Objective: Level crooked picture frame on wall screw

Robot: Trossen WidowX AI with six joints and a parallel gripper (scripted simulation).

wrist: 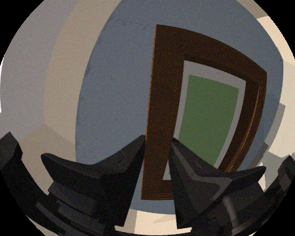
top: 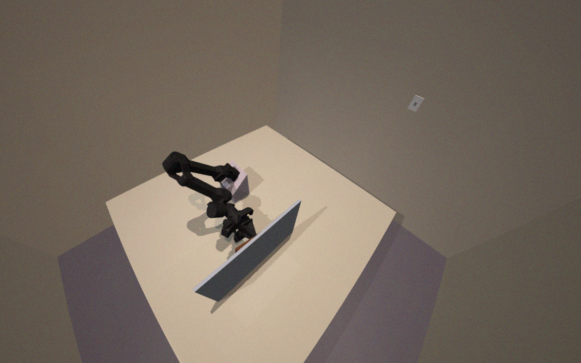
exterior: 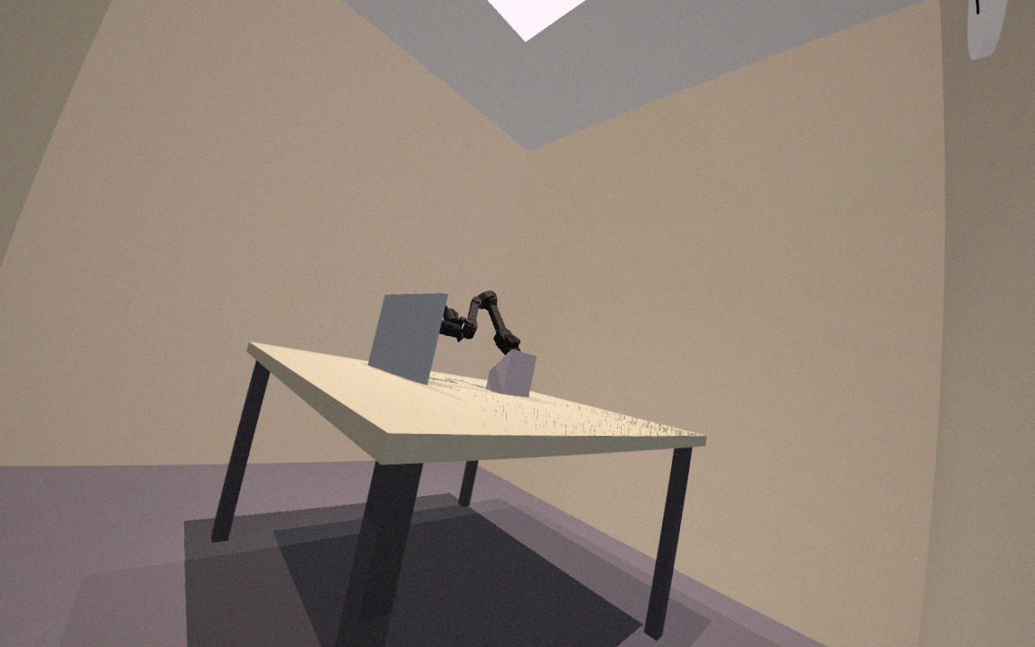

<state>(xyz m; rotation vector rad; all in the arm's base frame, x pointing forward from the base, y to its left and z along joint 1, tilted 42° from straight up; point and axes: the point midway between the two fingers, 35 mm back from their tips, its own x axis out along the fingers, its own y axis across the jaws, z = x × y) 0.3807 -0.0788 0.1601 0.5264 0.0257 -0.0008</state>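
My gripper tip is now 50 mm above the picture frame, 20 mm to the left of it and 10 mm short of it. Also, from my gripper tip: wall panel: 60 mm below, 20 mm to the right, 20 mm ahead.
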